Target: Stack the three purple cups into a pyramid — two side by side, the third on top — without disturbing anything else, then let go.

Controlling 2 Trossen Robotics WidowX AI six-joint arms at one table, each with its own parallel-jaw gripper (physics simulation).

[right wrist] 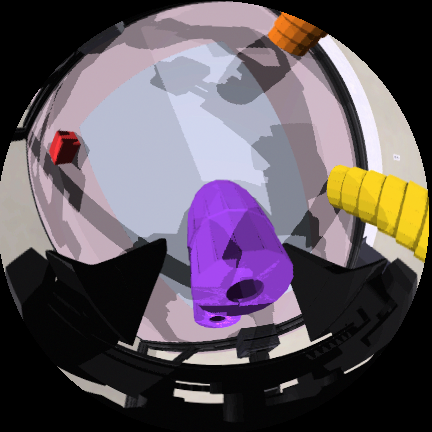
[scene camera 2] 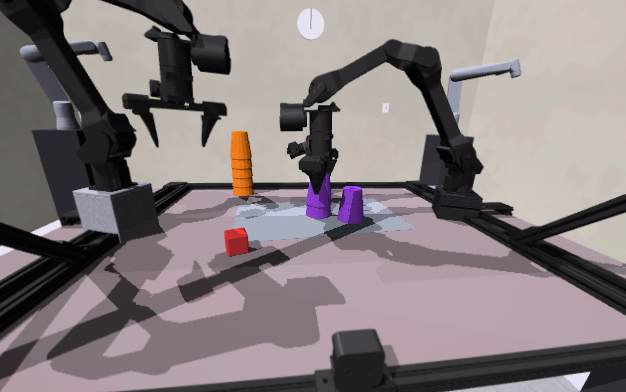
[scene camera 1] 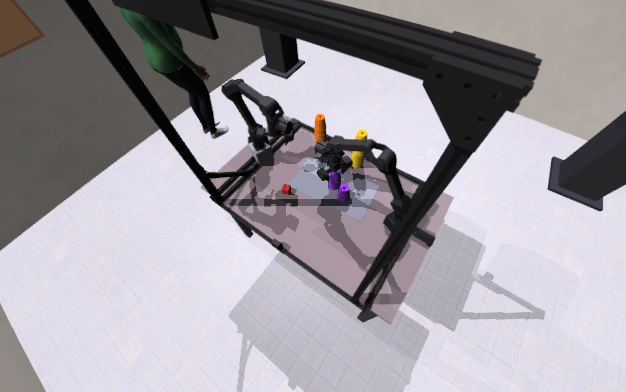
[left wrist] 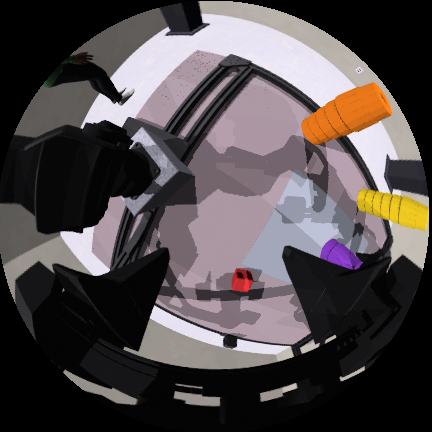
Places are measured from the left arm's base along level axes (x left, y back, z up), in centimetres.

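Where they show: left gripper, between the fingertips: (scene camera 2: 181, 147) (scene camera 1: 277, 144) (left wrist: 227, 253); right gripper, between the fingertips: (right wrist: 225, 247) (scene camera 2: 320, 189) (scene camera 1: 335, 177) (left wrist: 344, 264); left arm's base, origin of its link: (scene camera 2: 114, 186) (scene camera 1: 259, 145) (left wrist: 134, 170); right arm's base, origin of its link: (right wrist: 257, 352) (scene camera 2: 457, 191) (scene camera 1: 400, 218).
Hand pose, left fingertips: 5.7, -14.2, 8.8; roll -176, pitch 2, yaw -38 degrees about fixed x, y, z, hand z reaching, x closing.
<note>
Each offset is from my left fingertips to the centre of the thing, as dx, dy, dz. Level surfaces: height alone.
A taller purple stack, looking like two nested cups @(+17.7, -28.3, -11.9) (scene camera 1: 334, 181) (scene camera 2: 318, 204) (right wrist: 225, 225), stands upside down on the pale mat @(dz -19.4) (scene camera 1: 307, 183) (scene camera 2: 280, 229) (right wrist: 135, 145). A single purple cup @(+16.6, -37.4, -15.2) (scene camera 1: 343, 193) (scene camera 2: 351, 206) (right wrist: 216, 320) stands upside down close by, to its right in scene camera 2. My right gripper (scene camera 1: 334, 171) (scene camera 2: 324, 181) (right wrist: 225, 247) is open and low, its fingers on either side of the taller stack's upper part, holding nothing. My left gripper (scene camera 2: 181, 146) (left wrist: 227, 253) is open and empty, high above the table's left part.
An orange cup stack @(+28.8, +1.8, -2.3) (scene camera 1: 320, 131) (scene camera 2: 241, 165) (left wrist: 345, 115) (right wrist: 295, 34) stands at the back. A yellow cup stack (scene camera 1: 359, 150) (left wrist: 392, 207) (right wrist: 375, 195) stands behind the purple cups. A red cube @(-7.0, -15.9, -17.4) (scene camera 1: 286, 189) (scene camera 2: 236, 242) (left wrist: 242, 280) (right wrist: 65, 147) lies off the mat's edge.
</note>
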